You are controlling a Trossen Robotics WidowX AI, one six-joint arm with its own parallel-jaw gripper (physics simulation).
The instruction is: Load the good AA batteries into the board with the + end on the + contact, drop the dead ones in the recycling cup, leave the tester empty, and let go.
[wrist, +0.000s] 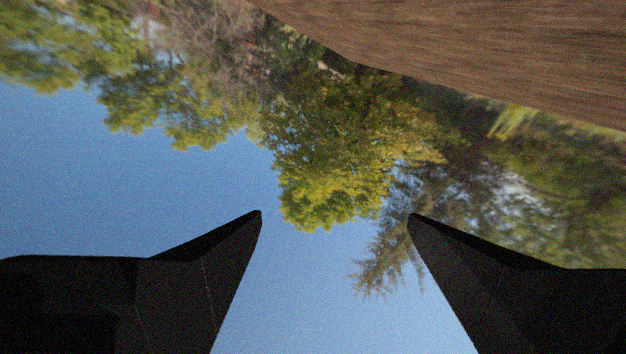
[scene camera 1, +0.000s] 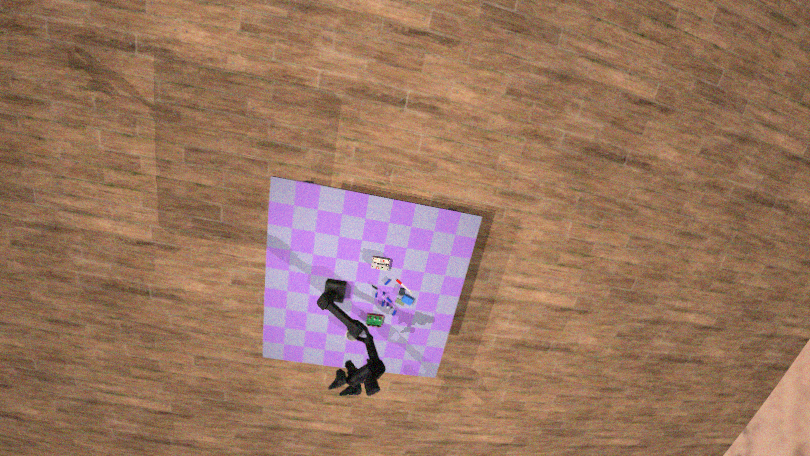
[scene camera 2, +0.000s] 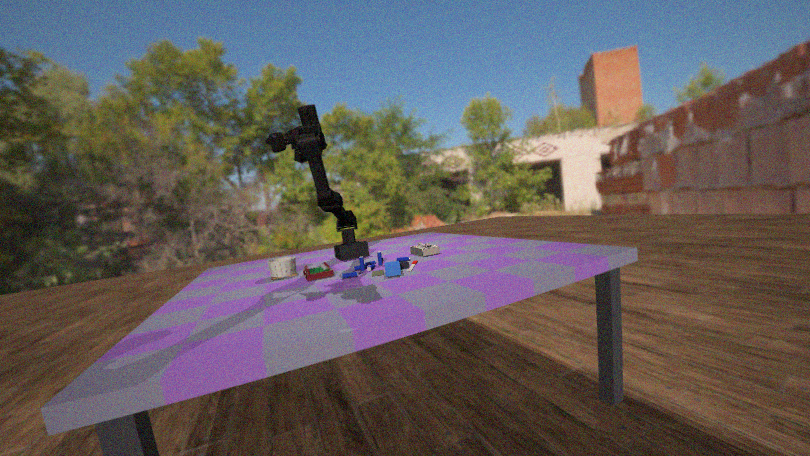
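Pixels of known places: gripper, between the fingertips: (wrist: 334, 218) (scene camera 1: 334, 391); arm's base, origin of its link: (scene camera 1: 332, 292) (scene camera 2: 349, 243).
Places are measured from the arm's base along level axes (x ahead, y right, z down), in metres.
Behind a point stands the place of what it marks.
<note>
My gripper (scene camera 1: 335, 390) {y 0.270, x 0.132, z -0.444 m} (scene camera 2: 272, 141) {y 0.270, x 0.132, z -0.444 m} (wrist: 334, 218) {y 0.270, x 0.132, z -0.444 m} is open and empty, high above and beyond the table edge, away from the objects. Several small blue batteries (scene camera 1: 385, 298) {y 0.034, x 0.351, z 0.046 m} (scene camera 2: 361, 263) {y 0.082, x 0.370, z 0.032 m} lie or stand scattered on the table; their ends and charge cannot be read. A red-rimmed tray with a green inside (scene camera 1: 374, 320) {y 0.209, x 0.287, z 0.039 m} (scene camera 2: 318, 271) {y 0.216, x 0.319, z 0.039 m} and a cream box with small marks on top (scene camera 1: 381, 262) {y -0.228, x 0.290, z 0.030 m} (scene camera 2: 425, 249) {y -0.191, x 0.337, z 0.034 m} stand on either side of them. Which is board or tester is unclear. A whitish cup (scene camera 2: 282, 267) {y 0.315, x 0.196, z 0.022 m} stands beside the red tray; the arm mostly hides it from above. Its inside is hidden.
A light blue block (scene camera 1: 407, 299) {y 0.017, x 0.490, z 0.028 m} (scene camera 2: 392, 268) {y 0.041, x 0.523, z 0.036 m} stands beside the batteries, near a red-and-white stick (scene camera 1: 399, 281) {y -0.095, x 0.423, z 0.056 m} (scene camera 2: 413, 264) {y -0.069, x 0.453, z 0.054 m} and a small dark piece. The black arm base (scene camera 1: 335, 290) {y -0.022, x 0.021, z -0.008 m} (scene camera 2: 351, 250) {y 0.019, x 0.074, z 0.023 m} stands on the purple-and-grey checkered table (scene camera 1: 283, 191) {y -0.597, x -0.334, z 0.059 m} (scene camera 2: 453, 300) {y 0.056, x 0.839, z 0.058 m}.
</note>
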